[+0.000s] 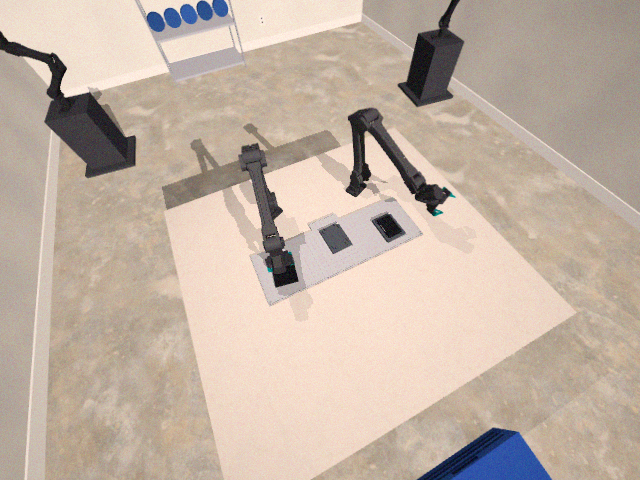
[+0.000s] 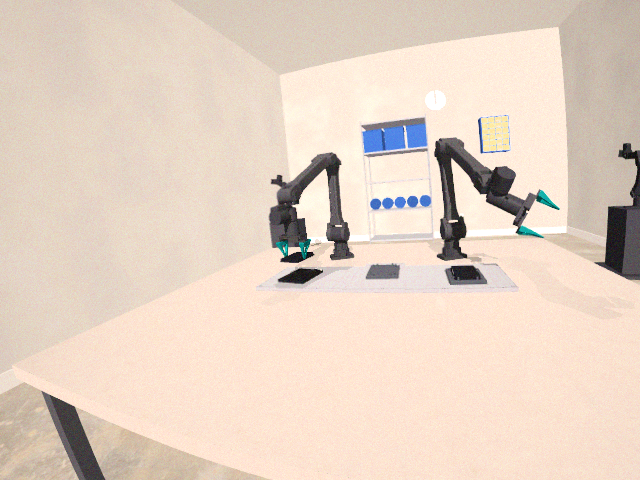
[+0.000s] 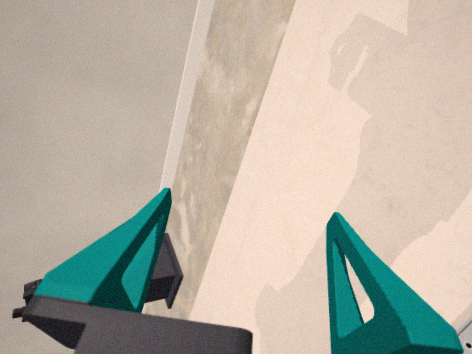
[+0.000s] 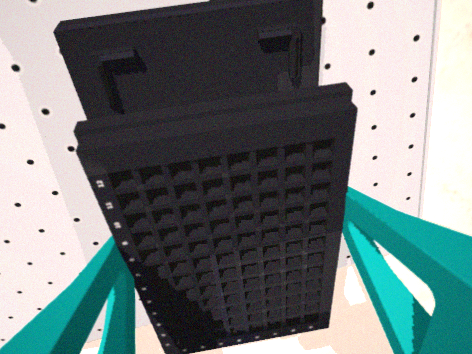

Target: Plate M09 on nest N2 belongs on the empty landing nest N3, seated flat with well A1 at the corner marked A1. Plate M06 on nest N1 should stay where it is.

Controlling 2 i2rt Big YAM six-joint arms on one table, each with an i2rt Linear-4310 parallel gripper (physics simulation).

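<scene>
My right gripper (image 1: 282, 271) (image 2: 292, 249) (image 4: 231, 219) is shut on the long sides of black well plate M09 (image 1: 287, 277) (image 2: 296, 257) (image 4: 227, 211). It holds the plate level, a little above its dark nest N2 (image 2: 300, 275) (image 4: 199, 63) at the left end of the grey deck board (image 1: 366, 243) (image 2: 423, 282). The empty grey nest N3 (image 1: 335, 237) (image 2: 383, 271) lies mid-board. Plate M06 (image 1: 389, 227) (image 2: 465, 272) sits on its nest at the right end. My left gripper (image 1: 442, 202) (image 2: 534, 216) (image 3: 251, 206) is open and empty, raised beyond the board's right end.
The board lies on a large cream table (image 1: 366, 357). Both arm bases stand behind the board. A shelf rack (image 1: 234, 33) (image 2: 366, 190), a black pedestal (image 1: 432, 67), a black block (image 1: 101, 138) and a blue crate (image 1: 490, 457) stand on the floor off the table.
</scene>
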